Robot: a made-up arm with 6 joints. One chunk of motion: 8 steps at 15 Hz.
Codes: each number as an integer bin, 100 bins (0 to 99) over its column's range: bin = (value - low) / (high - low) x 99, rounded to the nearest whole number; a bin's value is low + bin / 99 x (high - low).
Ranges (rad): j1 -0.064..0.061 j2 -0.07..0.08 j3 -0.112..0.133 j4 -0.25..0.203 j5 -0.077..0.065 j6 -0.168..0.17
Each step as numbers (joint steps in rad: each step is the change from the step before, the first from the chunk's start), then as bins.
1 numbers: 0.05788 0.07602 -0.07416 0.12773 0.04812 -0.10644
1 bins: 97 96 15 83 87 18
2 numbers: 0.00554 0.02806 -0.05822 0.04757 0.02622 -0.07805
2 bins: 55 65 22 65 72 26
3 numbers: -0.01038 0.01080 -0.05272 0.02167 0.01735 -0.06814
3 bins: 42 53 24 59 66 29
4 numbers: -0.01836 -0.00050 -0.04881 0.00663 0.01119 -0.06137
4 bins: 36 46 26 56 61 31
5 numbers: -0.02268 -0.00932 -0.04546 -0.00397 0.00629 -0.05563
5 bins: 33 40 27 54 58 33
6 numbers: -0.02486 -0.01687 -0.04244 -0.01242 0.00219 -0.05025
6 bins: 31 35 28 52 55 34
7 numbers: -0.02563 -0.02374 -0.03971 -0.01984 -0.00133 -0.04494
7 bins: 30 31 29 50 53 36
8 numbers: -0.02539 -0.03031 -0.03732 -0.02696 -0.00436 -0.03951
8 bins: 31 26 30 49 51 38
